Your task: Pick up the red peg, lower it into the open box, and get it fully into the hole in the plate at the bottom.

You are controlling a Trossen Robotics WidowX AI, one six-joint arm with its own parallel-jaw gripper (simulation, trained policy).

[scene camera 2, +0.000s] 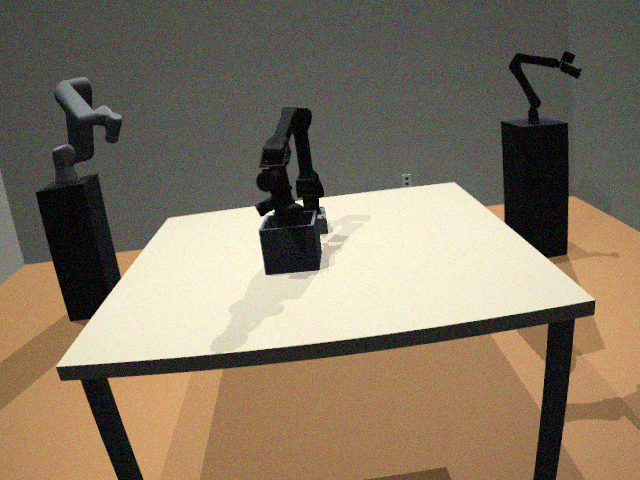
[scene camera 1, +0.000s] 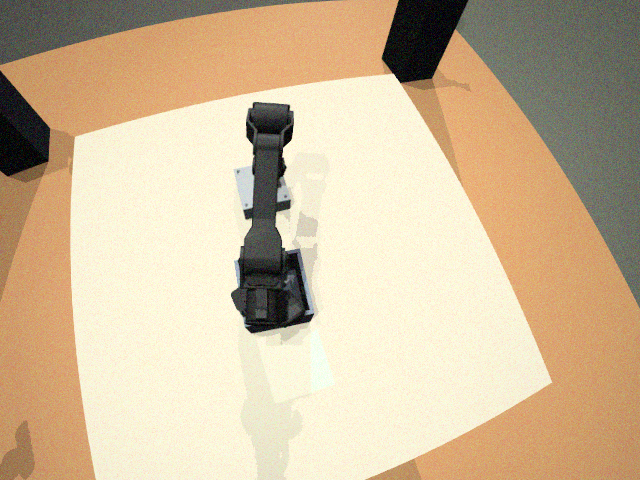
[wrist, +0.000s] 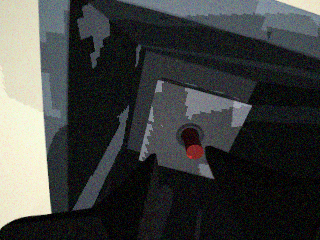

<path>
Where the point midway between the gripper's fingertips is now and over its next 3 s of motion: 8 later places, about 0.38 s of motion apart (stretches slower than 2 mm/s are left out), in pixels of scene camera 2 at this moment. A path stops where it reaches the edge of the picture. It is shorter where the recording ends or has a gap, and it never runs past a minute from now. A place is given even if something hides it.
The gripper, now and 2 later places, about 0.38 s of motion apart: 290, 234; 288, 225; 285, 214
</path>
